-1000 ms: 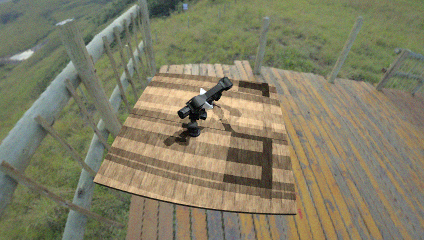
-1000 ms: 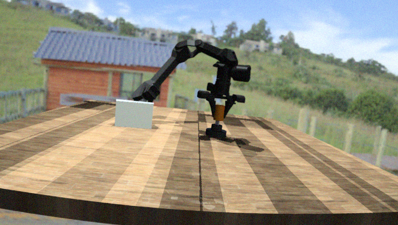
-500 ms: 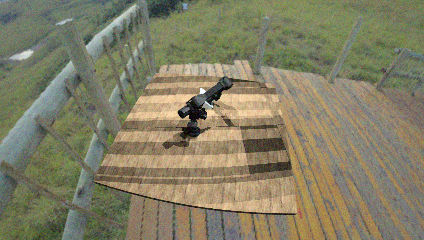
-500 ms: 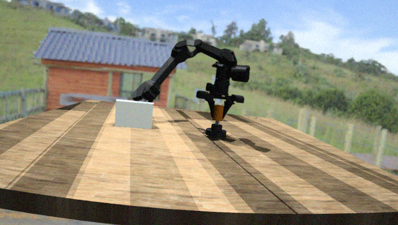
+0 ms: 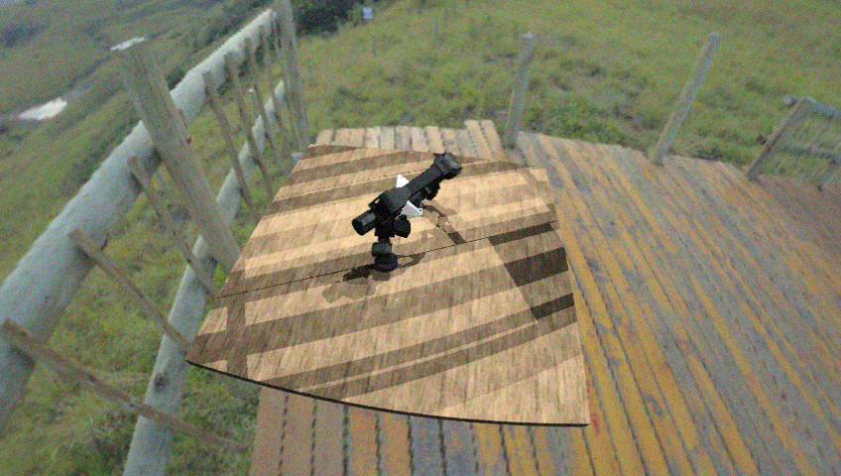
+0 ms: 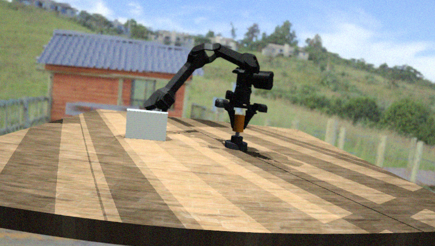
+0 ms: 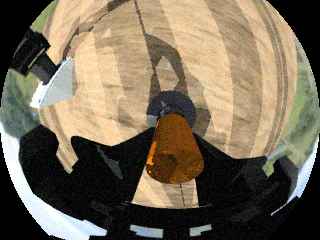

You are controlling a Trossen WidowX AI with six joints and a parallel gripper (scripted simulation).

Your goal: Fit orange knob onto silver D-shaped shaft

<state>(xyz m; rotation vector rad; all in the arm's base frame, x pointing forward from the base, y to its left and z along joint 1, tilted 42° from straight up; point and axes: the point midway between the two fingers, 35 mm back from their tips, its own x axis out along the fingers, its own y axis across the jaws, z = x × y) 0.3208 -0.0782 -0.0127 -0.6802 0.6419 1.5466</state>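
Right now the round pedestal is 40 mm below my gripper tip. Round my gripper tip: orange knob: 30 mm above.
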